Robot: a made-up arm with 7 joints. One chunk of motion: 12 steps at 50 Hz.
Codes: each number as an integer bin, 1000 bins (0 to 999) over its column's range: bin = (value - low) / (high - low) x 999, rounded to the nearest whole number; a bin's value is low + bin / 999 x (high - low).
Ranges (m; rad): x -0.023..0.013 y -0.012..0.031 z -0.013..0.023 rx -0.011..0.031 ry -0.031..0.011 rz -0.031..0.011
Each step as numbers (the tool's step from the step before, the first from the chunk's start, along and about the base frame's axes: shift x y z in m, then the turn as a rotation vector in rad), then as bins.
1 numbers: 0.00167 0.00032 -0.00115 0.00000 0.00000 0.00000
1 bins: 685 286 329 262 737 737
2 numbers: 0.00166 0.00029 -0.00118 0.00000 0.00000 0.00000
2 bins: 684 286 328 262 737 737
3 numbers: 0.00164 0.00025 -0.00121 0.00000 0.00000 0.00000
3 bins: 684 285 327 262 737 737
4 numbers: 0.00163 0.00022 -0.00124 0.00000 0.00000 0.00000
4 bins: 683 284 326 262 737 737
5 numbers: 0.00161 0.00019 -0.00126 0.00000 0.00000 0.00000
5 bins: 683 283 326 262 737 737
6 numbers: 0.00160 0.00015 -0.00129 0.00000 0.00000 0.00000
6 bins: 683 282 325 262 737 737
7 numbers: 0.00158 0.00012 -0.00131 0.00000 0.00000 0.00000
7 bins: 682 282 324 262 737 737
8 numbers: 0.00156 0.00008 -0.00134 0.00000 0.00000 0.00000
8 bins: 682 281 324 262 737 737
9 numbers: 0.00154 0.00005 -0.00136 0.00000 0.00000 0.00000
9 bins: 681 280 323 262 737 737
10 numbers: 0.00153 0.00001 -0.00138 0.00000 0.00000 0.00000
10 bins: 681 279 322 262 737 737
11 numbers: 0.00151 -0.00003 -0.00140 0.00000 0.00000 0.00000
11 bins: 680 278 322 262 737 737
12 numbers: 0.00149 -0.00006 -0.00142 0.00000 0.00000 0.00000
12 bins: 680 277 321 262 737 737
